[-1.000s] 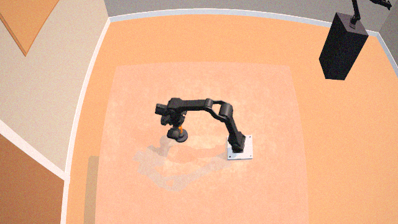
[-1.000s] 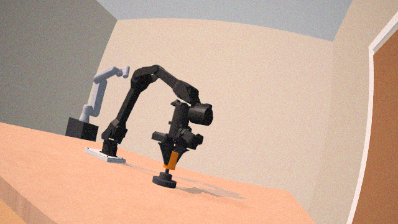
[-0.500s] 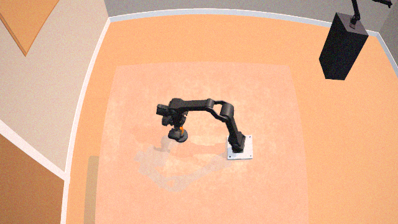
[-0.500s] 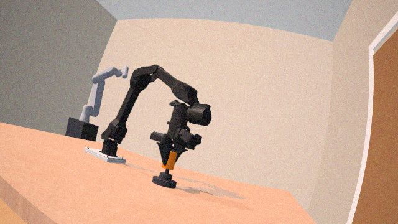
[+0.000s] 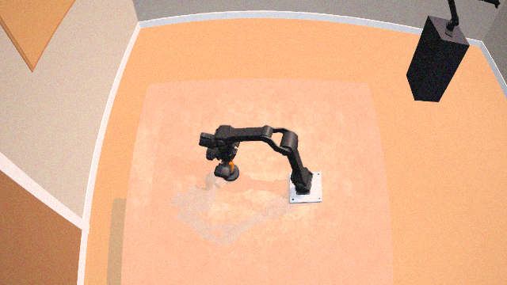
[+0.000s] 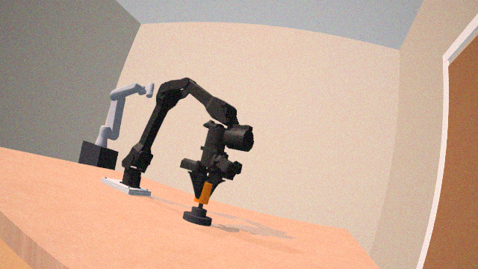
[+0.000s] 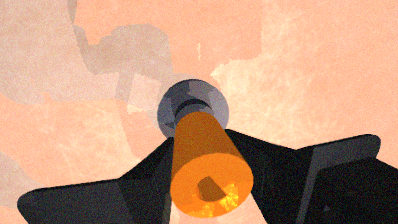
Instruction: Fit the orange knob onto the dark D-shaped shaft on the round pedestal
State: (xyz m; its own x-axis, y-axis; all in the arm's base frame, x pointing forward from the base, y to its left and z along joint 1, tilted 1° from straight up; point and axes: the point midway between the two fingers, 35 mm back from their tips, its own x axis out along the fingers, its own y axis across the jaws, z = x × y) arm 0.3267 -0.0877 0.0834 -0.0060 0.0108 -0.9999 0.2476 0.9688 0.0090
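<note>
Now: the orange knob 20 mm above my gripper tip. The rest, counted from my gripper tip: round dark pedestal: 40 mm below.
</note>
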